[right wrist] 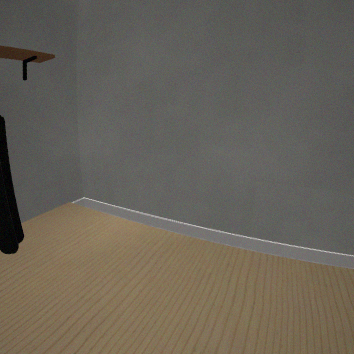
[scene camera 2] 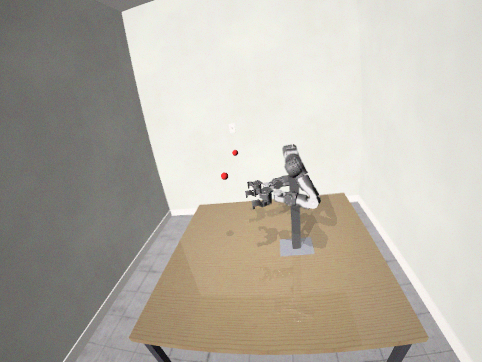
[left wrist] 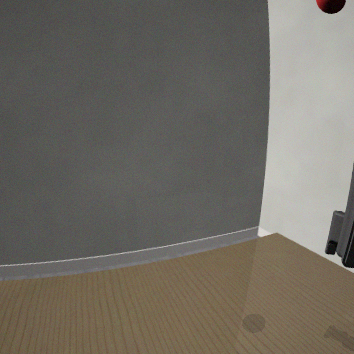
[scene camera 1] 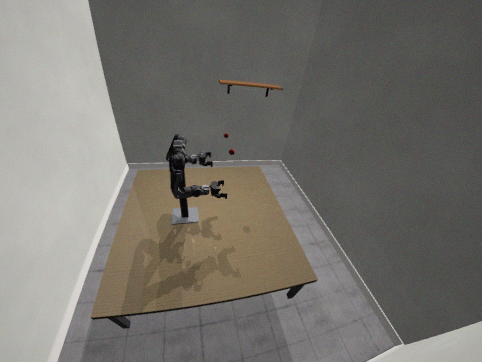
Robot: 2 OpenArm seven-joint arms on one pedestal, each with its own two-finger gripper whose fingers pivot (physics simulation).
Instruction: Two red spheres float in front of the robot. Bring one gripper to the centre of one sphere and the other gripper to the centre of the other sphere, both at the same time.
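Two red spheres float apart in the air, beyond the fingertips. The one nearer scene camera 1 (scene camera 1: 231,151) (scene camera 2: 235,152) and the one nearer scene camera 2 (scene camera 1: 226,135) (scene camera 2: 224,176) both appear higher in the picture than the grippers. Part of a red sphere (left wrist: 331,5) shows at the top right of the left wrist view; I cannot tell which one. My left gripper (scene camera 1: 212,159) (scene camera 2: 254,198) is open and empty, clear of both spheres. My right gripper (scene camera 1: 226,189) (scene camera 2: 247,189) is open, empty, reaches further forward and is also clear of both. No sphere shows in the right wrist view.
The arms stand on a pedestal with a grey base plate (scene camera 1: 192,218) (scene camera 2: 307,248) on a wooden table (scene camera 1: 280,260) (scene camera 2: 350,315). Arm shadows and a round shadow (scene camera 1: 246,229) (scene camera 2: 230,233) (left wrist: 253,323) lie on it. An orange-brown shelf (scene camera 1: 250,84) (right wrist: 20,53) hangs on the wall.
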